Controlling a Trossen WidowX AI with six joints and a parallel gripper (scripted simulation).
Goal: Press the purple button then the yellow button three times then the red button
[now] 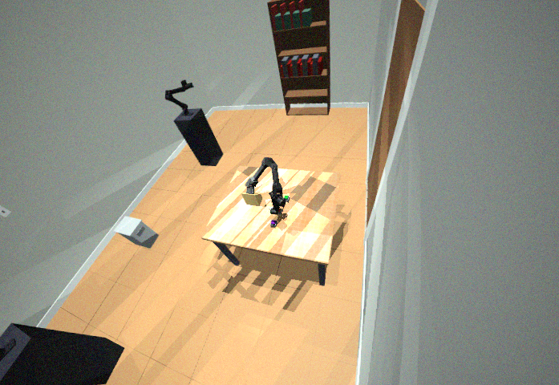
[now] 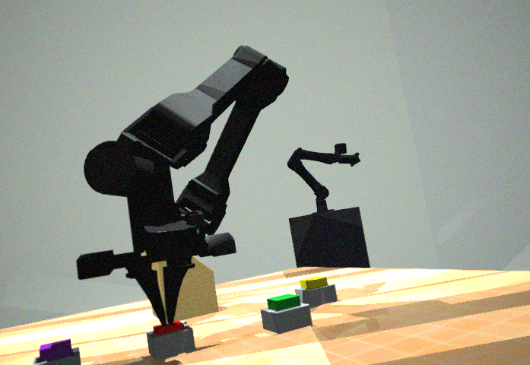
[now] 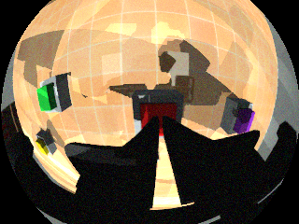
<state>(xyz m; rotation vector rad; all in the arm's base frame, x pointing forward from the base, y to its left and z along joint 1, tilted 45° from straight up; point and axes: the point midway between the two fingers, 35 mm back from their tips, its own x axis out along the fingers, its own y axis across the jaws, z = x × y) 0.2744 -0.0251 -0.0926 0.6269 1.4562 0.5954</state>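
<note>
My gripper tip is now 1 cm above the red button. From my gripper tip the other things lie so: purple button: 1 cm behind, 12 cm to the right; yellow button: 7 cm behind, 25 cm to the left; green button: 3 cm ahead, 14 cm to the left.
</note>
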